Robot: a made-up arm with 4 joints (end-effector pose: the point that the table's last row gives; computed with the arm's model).
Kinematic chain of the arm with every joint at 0, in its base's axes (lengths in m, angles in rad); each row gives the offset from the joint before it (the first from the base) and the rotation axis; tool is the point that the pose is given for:
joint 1: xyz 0 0 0.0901 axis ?
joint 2: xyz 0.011 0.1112 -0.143 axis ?
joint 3: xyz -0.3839 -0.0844 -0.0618 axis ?
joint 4: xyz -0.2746 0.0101 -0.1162 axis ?
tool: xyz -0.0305 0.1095 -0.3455
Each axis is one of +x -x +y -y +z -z.
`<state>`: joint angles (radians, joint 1 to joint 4).
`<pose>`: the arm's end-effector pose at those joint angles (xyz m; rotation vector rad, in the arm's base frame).
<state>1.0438 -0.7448 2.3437 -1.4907</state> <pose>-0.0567 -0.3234 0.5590 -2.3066 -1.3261 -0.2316</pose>
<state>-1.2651 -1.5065 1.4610 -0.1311</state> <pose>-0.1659 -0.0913 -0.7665 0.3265 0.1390 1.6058</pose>
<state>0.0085 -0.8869 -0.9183 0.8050</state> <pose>-0.1415 0.5248 -0.3584 1.1457 -0.4839 -1.1135</pose>
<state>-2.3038 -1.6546 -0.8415 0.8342</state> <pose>0.1717 0.6365 0.0143 2.1693 -1.1105 1.2590</pose>
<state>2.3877 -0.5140 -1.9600 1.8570</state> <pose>-0.2287 0.0625 0.1652 -0.6347 0.0190 -2.2332</pose>
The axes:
joint 1: +y
joint 2: -x
joint 3: +y
joint 4: -z

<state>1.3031 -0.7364 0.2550 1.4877</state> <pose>-0.6660 0.3985 0.5834 -0.5513 1.7819 -1.4958</pose>
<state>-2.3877 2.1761 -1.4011 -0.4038</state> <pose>-0.0985 -0.2921 0.0200 2.5798 0.8314 1.3330</pose>
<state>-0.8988 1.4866 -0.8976 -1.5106</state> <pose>-0.0789 -0.5460 -0.1697 -2.3164 0.1164 0.8199</pose>
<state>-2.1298 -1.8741 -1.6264 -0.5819</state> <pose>-0.0367 0.4889 0.1947 -1.6121 2.1044 -0.3877</pose>
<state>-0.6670 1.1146 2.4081 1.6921</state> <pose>-0.4907 0.4359 -0.1943 1.5308 -1.2833 2.3381</pose>
